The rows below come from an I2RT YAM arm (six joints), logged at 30 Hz.
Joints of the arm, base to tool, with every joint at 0 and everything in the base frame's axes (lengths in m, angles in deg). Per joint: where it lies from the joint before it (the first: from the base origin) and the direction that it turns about. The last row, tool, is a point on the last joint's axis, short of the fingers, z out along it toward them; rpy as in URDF.
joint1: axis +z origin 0 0 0.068
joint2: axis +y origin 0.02 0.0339 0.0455
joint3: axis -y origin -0.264 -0.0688 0
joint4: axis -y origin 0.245 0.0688 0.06
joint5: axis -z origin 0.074 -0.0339 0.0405
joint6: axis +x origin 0.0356 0 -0.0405
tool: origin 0 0 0 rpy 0 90 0
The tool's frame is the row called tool.
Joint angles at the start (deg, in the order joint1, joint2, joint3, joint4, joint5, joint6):
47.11 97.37 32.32 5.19 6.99 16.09
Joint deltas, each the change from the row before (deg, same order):
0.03 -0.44 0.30 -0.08 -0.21 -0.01
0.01 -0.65 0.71 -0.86 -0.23 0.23
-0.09 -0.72 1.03 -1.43 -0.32 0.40
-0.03 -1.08 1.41 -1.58 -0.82 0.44
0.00 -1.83 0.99 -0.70 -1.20 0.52
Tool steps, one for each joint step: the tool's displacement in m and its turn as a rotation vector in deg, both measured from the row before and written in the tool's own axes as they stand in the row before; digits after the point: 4 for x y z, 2 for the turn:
-0.0027 0.0009 -0.0017 -0.40 -0.57 0.04
-0.0043 0.0011 -0.0028 -0.36 -0.41 0.28
-0.0055 0.0010 -0.0033 -0.35 -0.22 0.51
-0.0082 0.0022 -0.0053 -1.03 -0.63 0.56
-0.0089 0.0027 -0.0080 -1.78 -1.66 0.70

